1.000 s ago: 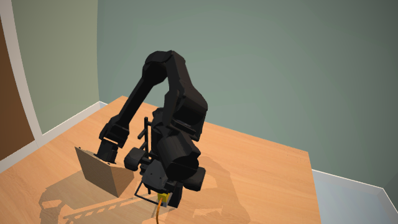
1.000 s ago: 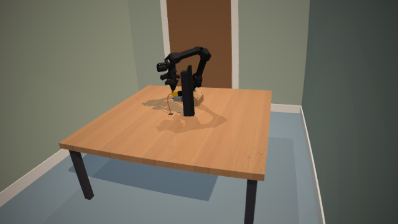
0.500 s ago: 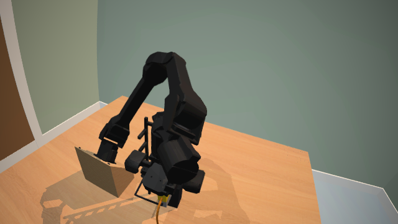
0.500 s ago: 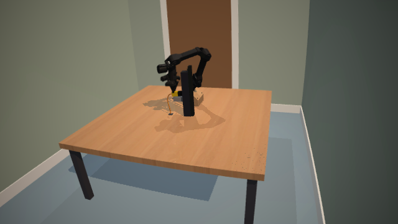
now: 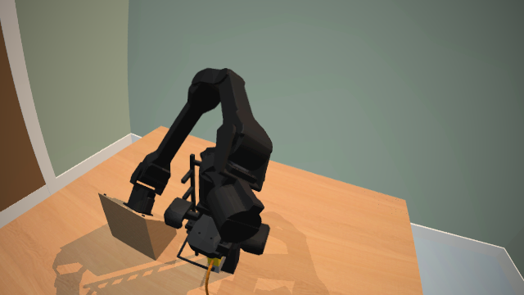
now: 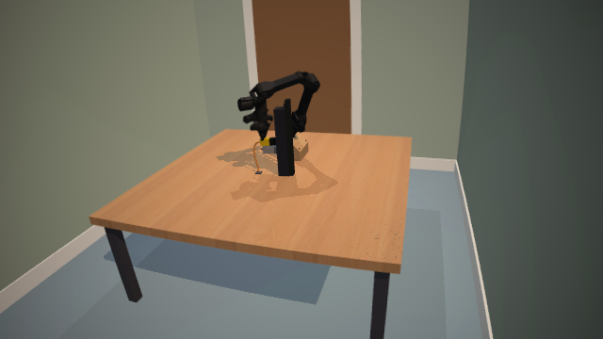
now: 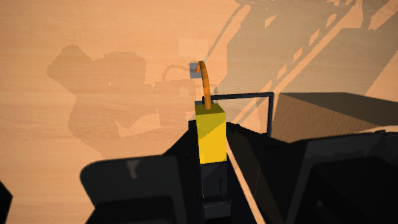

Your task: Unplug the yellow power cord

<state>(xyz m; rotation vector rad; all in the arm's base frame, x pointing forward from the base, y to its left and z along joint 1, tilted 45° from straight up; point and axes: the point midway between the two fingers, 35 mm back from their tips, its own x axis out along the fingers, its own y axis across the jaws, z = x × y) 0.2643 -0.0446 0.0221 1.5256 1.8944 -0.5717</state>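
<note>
Right now my gripper tip is 10 mm past the yellow plug and 30 mm to the right of it.
</note>
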